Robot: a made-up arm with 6 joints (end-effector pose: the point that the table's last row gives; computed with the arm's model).
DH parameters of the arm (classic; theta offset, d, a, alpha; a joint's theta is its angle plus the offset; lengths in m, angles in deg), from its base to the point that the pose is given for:
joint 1: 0 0.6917 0.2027 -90
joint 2: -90 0 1.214 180
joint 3: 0 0 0.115 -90
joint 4: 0 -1.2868 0 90
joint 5: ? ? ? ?
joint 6: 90 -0.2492 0 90
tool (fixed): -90 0 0 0
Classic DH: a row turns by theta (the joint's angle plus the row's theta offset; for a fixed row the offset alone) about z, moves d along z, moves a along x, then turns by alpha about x.
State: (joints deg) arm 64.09 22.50 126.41 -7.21 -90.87 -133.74
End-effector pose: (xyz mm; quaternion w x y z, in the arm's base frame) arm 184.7 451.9 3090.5 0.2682 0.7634 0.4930 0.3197
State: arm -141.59 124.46 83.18 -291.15 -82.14 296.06
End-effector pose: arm -1877.4 -1194.8 -847.2 0.3199 -0.4035 -0.3973 0.7596
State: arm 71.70 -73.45 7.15 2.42 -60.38 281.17
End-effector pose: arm -189.3 -601.6 2412.0 0.5637 0.5889 0.2427 0.5258
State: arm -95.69 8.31 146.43 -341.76 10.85 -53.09
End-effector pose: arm 100.7 862.9 2796.6 0.4007 -0.6410 -0.6546 0.0016
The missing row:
joint 5: 0 0 0 -90
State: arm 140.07 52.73 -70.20 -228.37 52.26 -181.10
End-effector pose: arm -380.6 126.5 227.4 0.2429 -0.7402 0.6249 -0.0509
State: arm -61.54 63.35 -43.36 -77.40 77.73 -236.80
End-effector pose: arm 297.9 -1048.3 -95.3 0.2263 -0.2523 0.8979 -0.2807
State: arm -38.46 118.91 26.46 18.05 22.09 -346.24
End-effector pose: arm 1117.8 -850.8 -1420.2 0.8127 0.0100 0.5781 -0.0725
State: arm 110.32 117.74 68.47 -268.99 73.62 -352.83
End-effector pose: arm -1004.3 2023.8 -829.5 0.1272 0.0656 0.4211 -0.8956
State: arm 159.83 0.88 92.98 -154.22 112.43 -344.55
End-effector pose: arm -218.9 187.1 3099.9 0.2111 0.3575 0.9086 0.0458
